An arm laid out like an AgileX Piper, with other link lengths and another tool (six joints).
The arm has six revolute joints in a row. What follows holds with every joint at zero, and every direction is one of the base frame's.
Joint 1 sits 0.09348 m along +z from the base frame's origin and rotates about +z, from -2.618 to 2.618 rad.
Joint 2 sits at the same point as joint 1 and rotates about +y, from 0 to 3.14 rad.
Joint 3 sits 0.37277 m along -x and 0.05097 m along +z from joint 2 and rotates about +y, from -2.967 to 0 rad.
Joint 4 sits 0.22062 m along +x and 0.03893 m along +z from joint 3 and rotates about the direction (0.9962, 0, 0.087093), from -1.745 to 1.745 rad.
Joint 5 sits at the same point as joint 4 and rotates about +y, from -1.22 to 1.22 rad.
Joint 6 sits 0.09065 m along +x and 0.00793 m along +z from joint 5 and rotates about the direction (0.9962, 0, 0.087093), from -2.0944 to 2.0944 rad.
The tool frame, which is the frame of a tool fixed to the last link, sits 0.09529 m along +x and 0.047 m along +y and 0.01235 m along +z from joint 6; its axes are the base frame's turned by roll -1.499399, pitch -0.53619 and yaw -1.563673 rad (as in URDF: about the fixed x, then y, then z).
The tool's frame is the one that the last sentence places.
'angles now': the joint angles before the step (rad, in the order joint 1, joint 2, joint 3, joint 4, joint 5, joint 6). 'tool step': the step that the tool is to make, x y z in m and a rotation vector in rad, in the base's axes. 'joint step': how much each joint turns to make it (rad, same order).
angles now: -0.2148 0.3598 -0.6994 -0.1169 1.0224 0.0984
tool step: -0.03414 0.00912 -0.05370 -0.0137 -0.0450 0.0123
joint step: 0.0000 -0.2171 0.1425 0.0114 0.0262 -0.0182
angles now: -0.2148 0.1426 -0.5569 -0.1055 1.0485 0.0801
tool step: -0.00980 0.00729 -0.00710 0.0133 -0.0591 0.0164
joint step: 0.0000 -0.0792 0.0144 0.0315 0.0097 -0.0023
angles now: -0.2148 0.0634 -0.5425 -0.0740 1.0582 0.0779
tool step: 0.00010 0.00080 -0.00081 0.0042 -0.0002 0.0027
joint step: 0.0000 -0.0016 0.0030 0.0049 -0.0007 0.0000
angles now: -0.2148 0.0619 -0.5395 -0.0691 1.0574 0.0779
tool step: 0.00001 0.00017 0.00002 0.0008 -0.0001 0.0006
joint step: 0.0000 0.0000 0.0000 0.0010 0.0001 -0.0001
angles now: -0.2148 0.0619 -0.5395 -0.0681 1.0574 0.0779
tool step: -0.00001 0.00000 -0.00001 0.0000 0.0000 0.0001
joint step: 0.0001 0.0000 0.0000 0.0000 0.0000 0.0000
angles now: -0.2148 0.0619 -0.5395 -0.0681 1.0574 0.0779
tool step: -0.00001 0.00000 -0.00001 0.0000 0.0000 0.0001
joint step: 0.0001 0.0000 0.0000 0.0000 0.0000 0.0000
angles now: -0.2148 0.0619 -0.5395 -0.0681 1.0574 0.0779
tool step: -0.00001 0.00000 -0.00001 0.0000 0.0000 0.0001
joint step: 0.0001 0.0000 0.0000 0.0000 0.0000 0.0000
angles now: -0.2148 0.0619 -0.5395 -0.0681 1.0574 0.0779
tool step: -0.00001 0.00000 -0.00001 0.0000 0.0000 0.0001
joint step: 0.0001 0.0000 0.0000 0.0000 0.0000 0.0000
